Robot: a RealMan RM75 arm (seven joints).
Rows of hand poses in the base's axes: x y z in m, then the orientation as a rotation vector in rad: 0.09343, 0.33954, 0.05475, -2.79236, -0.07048, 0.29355; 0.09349, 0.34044, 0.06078, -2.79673, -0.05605, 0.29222; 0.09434, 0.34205, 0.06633, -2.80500, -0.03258, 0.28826; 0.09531, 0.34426, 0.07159, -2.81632, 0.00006, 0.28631; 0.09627, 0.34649, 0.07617, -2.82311, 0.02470, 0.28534; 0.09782, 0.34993, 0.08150, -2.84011, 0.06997, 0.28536; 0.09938, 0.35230, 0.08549, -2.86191, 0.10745, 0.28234; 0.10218, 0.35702, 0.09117, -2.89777, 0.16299, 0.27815; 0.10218, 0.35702, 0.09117, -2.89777, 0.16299, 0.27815; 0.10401, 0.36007, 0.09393, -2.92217, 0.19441, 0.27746; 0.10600, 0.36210, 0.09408, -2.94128, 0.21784, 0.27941; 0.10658, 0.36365, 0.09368, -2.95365, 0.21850, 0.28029; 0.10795, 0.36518, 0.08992, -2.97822, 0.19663, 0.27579; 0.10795, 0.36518, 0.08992, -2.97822, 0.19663, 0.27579
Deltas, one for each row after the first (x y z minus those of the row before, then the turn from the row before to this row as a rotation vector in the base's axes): 0.00006, 0.00090, 0.00603, -0.00494, 0.00036, -0.00980; 0.00085, 0.00161, 0.00555, -0.00913, -0.00075, -0.01600; 0.00097, 0.00221, 0.00526, -0.01316, 0.00140, -0.02169; 0.00096, 0.00223, 0.00458, -0.00845, 0.00152, -0.01637; 0.00155, 0.00344, 0.00533, -0.02064, 0.00373, -0.02917; 0.00156, 0.00237, 0.00399, -0.02497, 0.00065, -0.02332; 0.00280, 0.00472, 0.00568, -0.04126, 0.00107, -0.03341; 0.00000, 0.00000, 0.00000, 0.00000, 0.00000, 0.00000; 0.00183, 0.00305, 0.00276, -0.02786, 0.00172, -0.01783; 0.00199, 0.00203, 0.00015, -0.02195, 0.00294, -0.01277; 0.00058, 0.00155, -0.00040, -0.01232, 0.00070, 0.00132; 0.00137, 0.00153, -0.00376, -0.02128, -0.00415, 0.01735; 0.00000, 0.00000, 0.00000, 0.00000, 0.00000, 0.00000
